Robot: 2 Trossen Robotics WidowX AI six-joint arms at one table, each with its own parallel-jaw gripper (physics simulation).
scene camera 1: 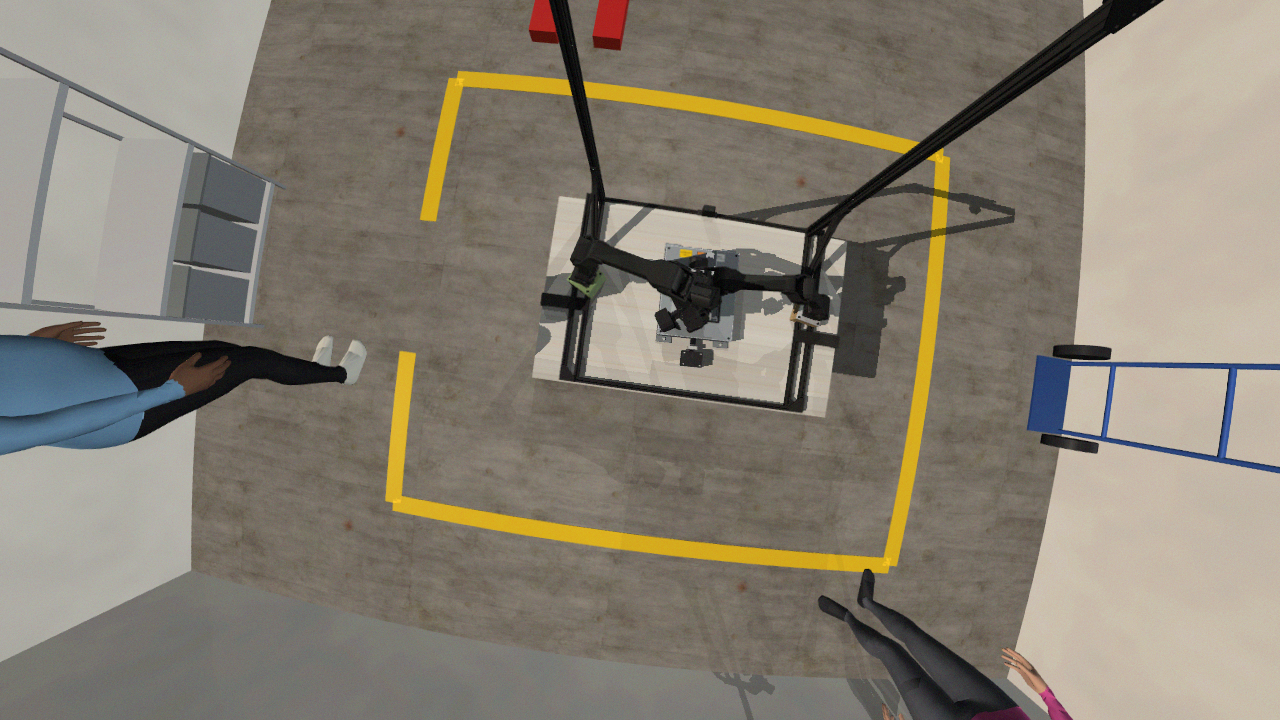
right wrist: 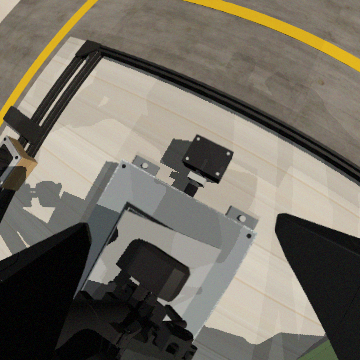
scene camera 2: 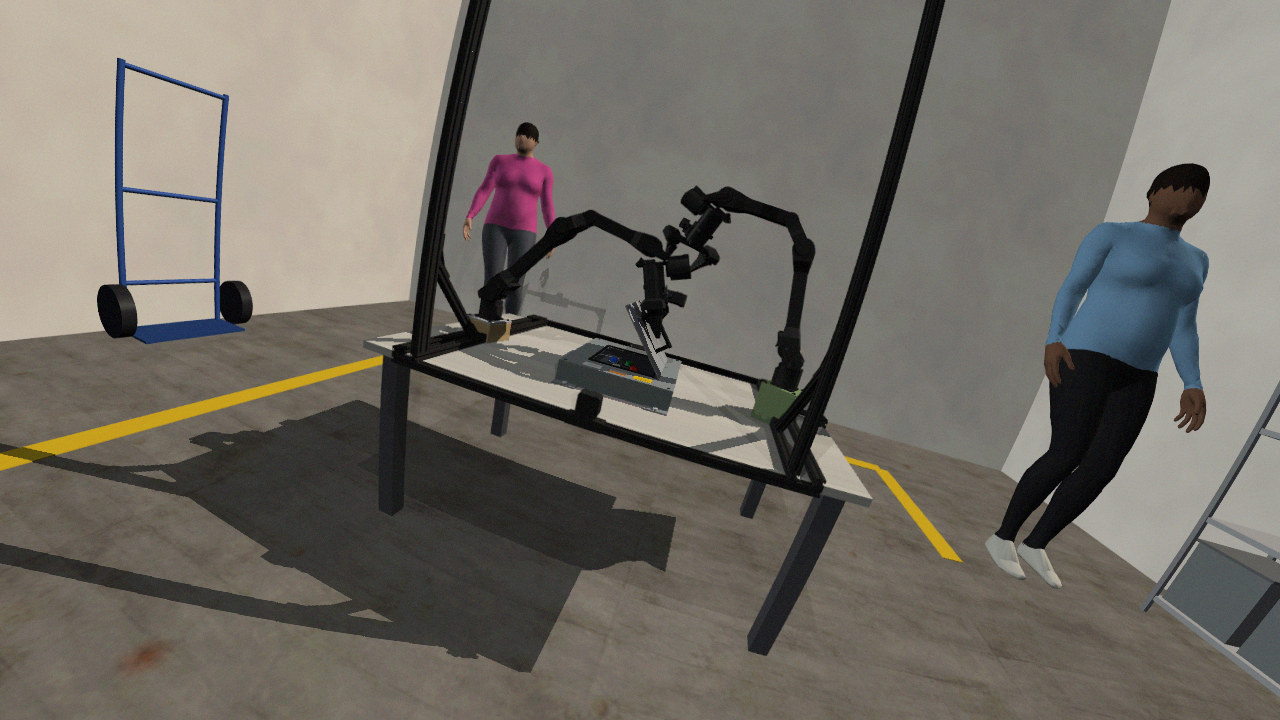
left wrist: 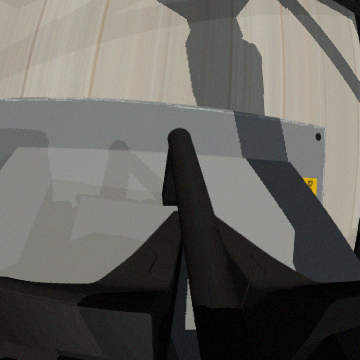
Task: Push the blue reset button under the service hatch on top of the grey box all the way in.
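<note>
The grey box (scene camera 2: 608, 387) (left wrist: 75, 117) (right wrist: 150, 180) lies on the table. Its service hatch (scene camera 2: 650, 344) (left wrist: 240, 190) (right wrist: 200, 252) stands tilted open, uncovering a dark recessed panel (scene camera 2: 608, 353) in scene camera 2. Small blue, green and red spots show there; the blue reset button (scene camera 2: 614, 360) is too small to judge its depth and does not show in the wrist views. My left gripper (scene camera 2: 659, 327) (left wrist: 190, 220) is shut on the hatch's black handle (left wrist: 181, 145). My right gripper (scene camera 2: 687, 247) (right wrist: 184, 228) is open and empty, high above the box and the left gripper.
A black square part (scene camera 1: 695, 358) (right wrist: 207, 157) sticks out from the box's side on a stem. The left arm's wrist (right wrist: 155, 270) is close below my right gripper. A black frame (scene camera 1: 689, 394) (scene camera 2: 698, 456) edges the table. Two people (scene camera 2: 519, 192) (scene camera 2: 1132, 304) stand beyond the table.
</note>
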